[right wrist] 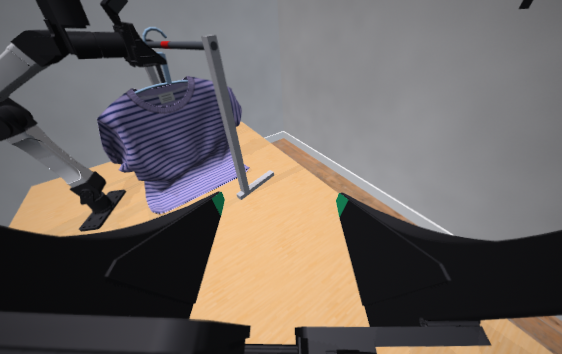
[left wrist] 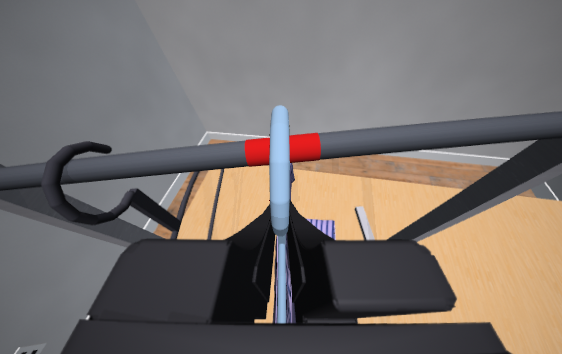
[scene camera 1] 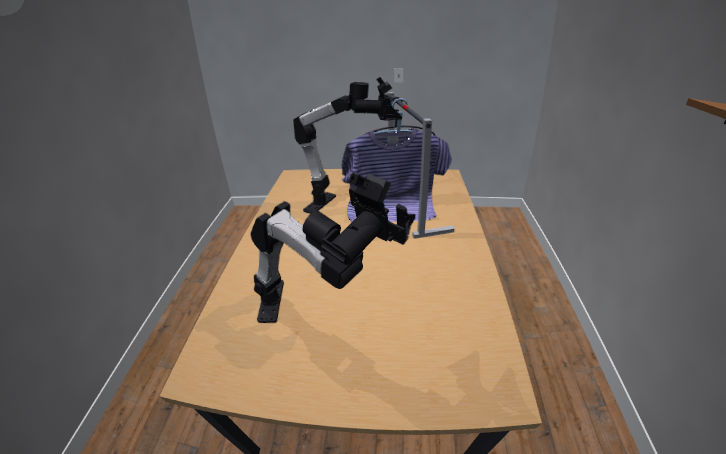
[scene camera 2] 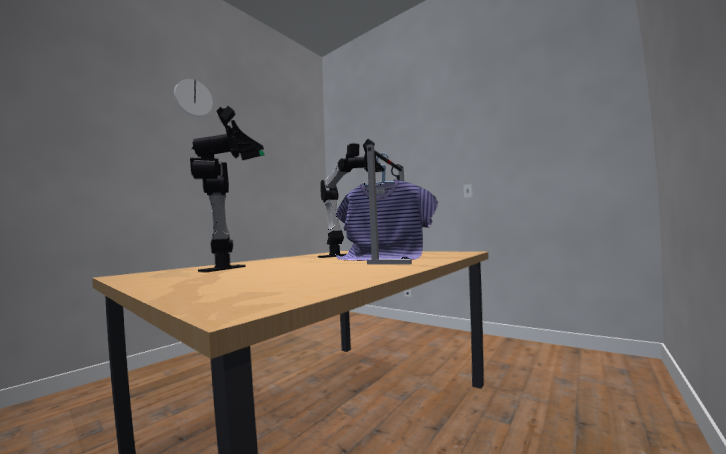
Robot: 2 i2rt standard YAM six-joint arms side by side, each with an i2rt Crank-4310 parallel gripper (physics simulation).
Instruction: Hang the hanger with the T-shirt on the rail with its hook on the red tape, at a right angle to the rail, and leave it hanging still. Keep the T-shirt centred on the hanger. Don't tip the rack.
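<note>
My left gripper (scene camera 1: 398, 114) (left wrist: 281, 201) is shut on the light blue hanger's neck below its hook. The hook (left wrist: 280, 170) (right wrist: 154, 31) crosses above the red tape (left wrist: 306, 146) (scene camera 1: 405, 107) (right wrist: 164, 44) in the left wrist view, nearly at a right angle to the rail (left wrist: 400, 131) (scene camera 1: 415, 114). I cannot tell whether the hook touches the rail. The purple striped T-shirt (scene camera 1: 390, 165) (scene camera 2: 396, 219) (right wrist: 165, 135) is on the hanger, neckline around its neck; its hem seems to reach the table. My right gripper (right wrist: 280, 195) (scene camera 2: 262, 149) is open and empty, away from the rack.
The rack's near post (scene camera 1: 425, 176) (scene camera 2: 373, 214) (right wrist: 227, 110) stands upright in front of part of the T-shirt. A black hanger's hook (left wrist: 52, 175) is around the rail left of the tape in the left wrist view. The rack's foot (scene camera 1: 436, 232) rests on the wooden table (scene camera 1: 428, 347).
</note>
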